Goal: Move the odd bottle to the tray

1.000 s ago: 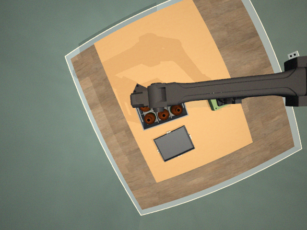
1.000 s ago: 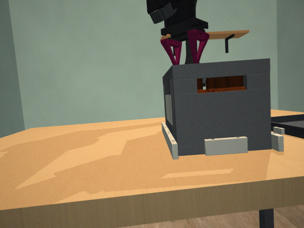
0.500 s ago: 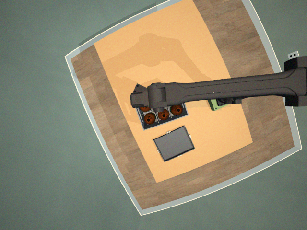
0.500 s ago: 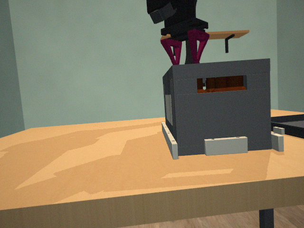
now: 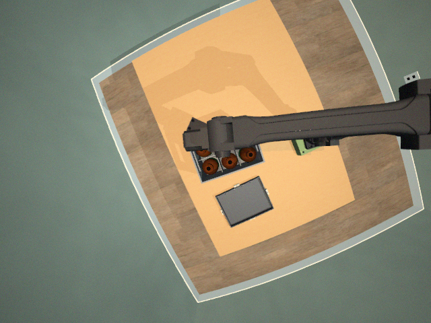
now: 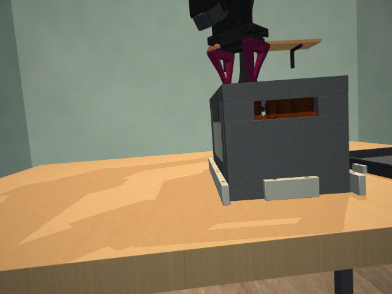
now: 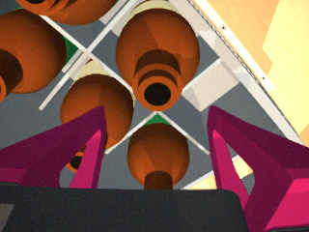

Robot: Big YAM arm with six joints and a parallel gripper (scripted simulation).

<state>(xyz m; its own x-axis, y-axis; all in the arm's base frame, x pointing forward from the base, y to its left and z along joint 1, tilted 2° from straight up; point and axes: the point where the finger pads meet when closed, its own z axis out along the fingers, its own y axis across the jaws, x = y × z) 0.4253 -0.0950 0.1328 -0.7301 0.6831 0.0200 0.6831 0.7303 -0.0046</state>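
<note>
The dark grey crate is 4 cm to the left of my hand and 11 cm below it. The rest, counted from my hand: grey tray: 2 cm behind, 33 cm to the left, 18 cm below.
</note>
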